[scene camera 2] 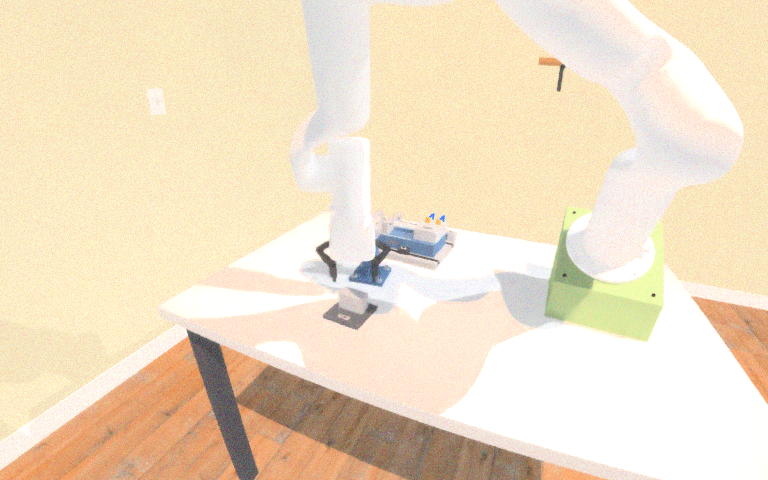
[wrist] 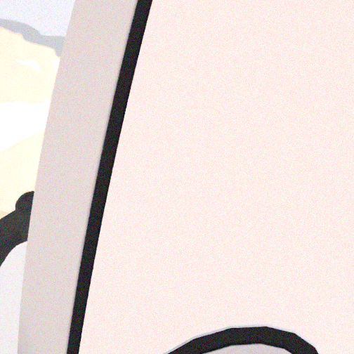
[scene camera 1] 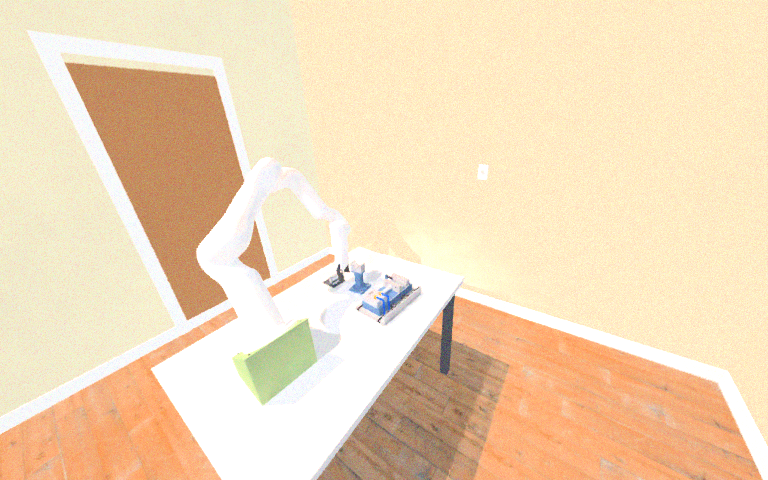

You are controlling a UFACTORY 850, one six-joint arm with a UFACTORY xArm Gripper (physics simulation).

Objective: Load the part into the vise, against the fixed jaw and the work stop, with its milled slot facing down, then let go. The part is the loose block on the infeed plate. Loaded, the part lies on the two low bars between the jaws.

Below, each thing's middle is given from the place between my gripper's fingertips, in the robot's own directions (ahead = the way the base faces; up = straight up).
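Vise (scene camera 2: 423, 248): my hand 300 mm to the left of it, 40 mm short of it, 10 mm above it.
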